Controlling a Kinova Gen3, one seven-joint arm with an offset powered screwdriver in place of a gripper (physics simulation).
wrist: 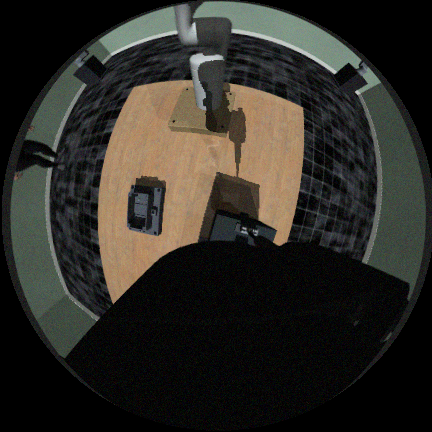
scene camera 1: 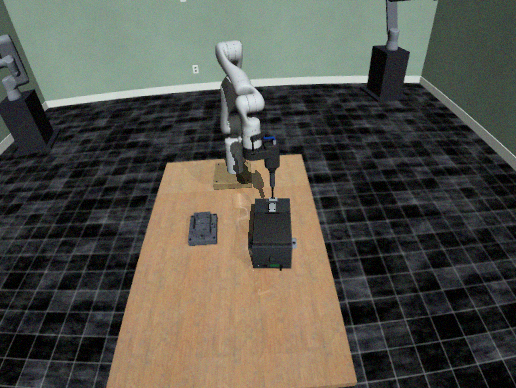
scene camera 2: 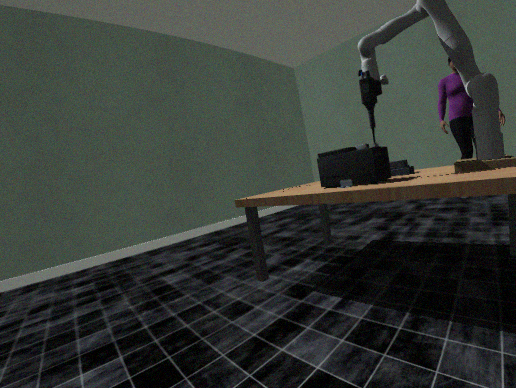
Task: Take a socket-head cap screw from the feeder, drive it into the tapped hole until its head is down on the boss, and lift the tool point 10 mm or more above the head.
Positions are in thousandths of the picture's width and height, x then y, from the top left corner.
In view: a black screw feeder (scene camera 2: 708, 434).
The black screw feeder shows as well in the wrist view (wrist: 517, 527) and in scene camera 1 (scene camera 1: 549, 656).
